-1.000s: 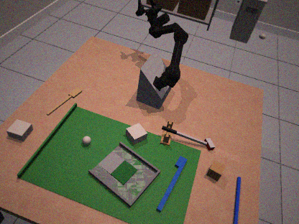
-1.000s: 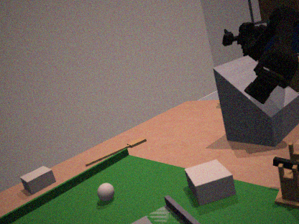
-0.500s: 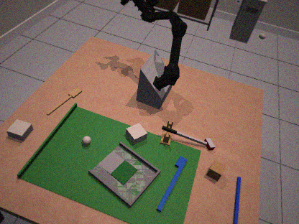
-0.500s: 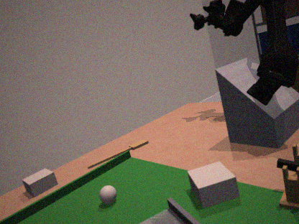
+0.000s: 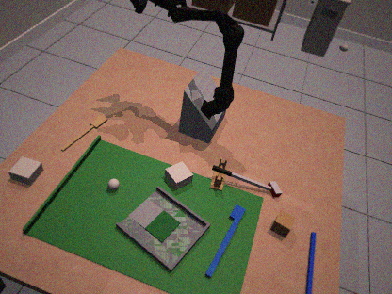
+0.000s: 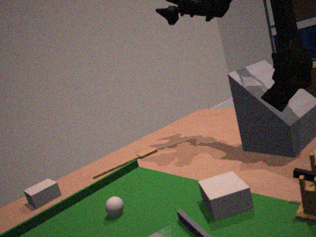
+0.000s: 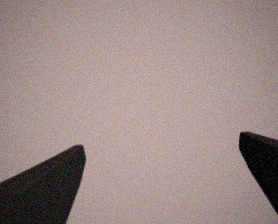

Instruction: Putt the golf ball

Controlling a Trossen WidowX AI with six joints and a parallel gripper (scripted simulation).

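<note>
The red putter is 68 cm to the left of my gripper tip, 51 cm below it and 35 cm ahead of it. Also, from my gripper tip: green rail: 59 cm ahead, 53 cm below, 2 cm to the left; then tan stick: 55 cm below, 32 cm ahead, 4 cm to the right; then white golf ball: 56 cm ahead, 53 cm below, 19 cm to the left.
</note>
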